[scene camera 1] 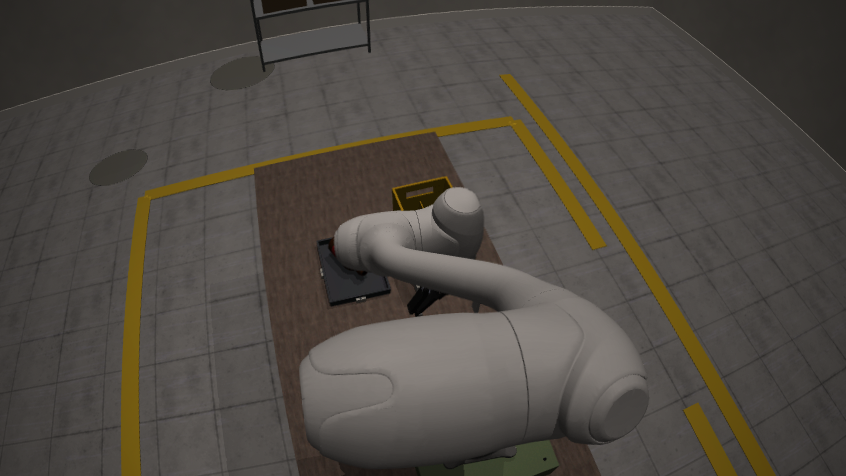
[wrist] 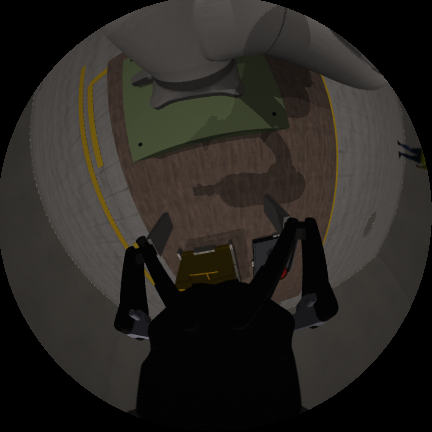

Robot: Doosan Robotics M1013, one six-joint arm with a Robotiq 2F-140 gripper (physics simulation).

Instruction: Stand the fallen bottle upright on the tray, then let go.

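Frame: origin at the arm's base, x right, y down, z ahead, level; millimetres.
Where they show: gripper, between the fingertips: (wrist: 215, 211); arm's base, origin of its link: (wrist: 193, 67).
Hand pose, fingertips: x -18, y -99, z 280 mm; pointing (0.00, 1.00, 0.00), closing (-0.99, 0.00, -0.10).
Note:
Each offset is from my fingertips to the top centre of the thing. "pt": to the spot under its first point. Level surfaces: height alone.
The dark tray @(pt dx -245, dy +202, dz +255 mm) (scene camera 1: 349, 291) (wrist: 261, 248) lies on the brown table, partly hidden by the arm in the scene view and by a finger linkage in the wrist view. A red object @(dx -228, dy +128, dz +359 mm) (scene camera 1: 332, 248) (wrist: 283, 273), apparently the bottle, shows in small part at the tray; the rest is hidden, so its exact pose cannot be told. My gripper (scene camera 1: 444, 303) (wrist: 215, 211) is open and empty, its fingers spread wide. In the scene view it is mostly behind the arm, to the right of the tray. The fingers are apart from the red object.
A yellow crate @(dx +40, dy +32, dz +389 mm) (scene camera 1: 421, 184) (wrist: 206, 263) stands beside the tray, farther back on the table @(dy +207 mm) (scene camera 1: 295, 195) (wrist: 175, 185). The green base plate (scene camera 1: 535, 458) (wrist: 185, 117) carries the arm. A metal shelf unit (scene camera 1: 316, 54) stands far back. Part of a person (wrist: 411, 153) shows at the wrist view's right edge.

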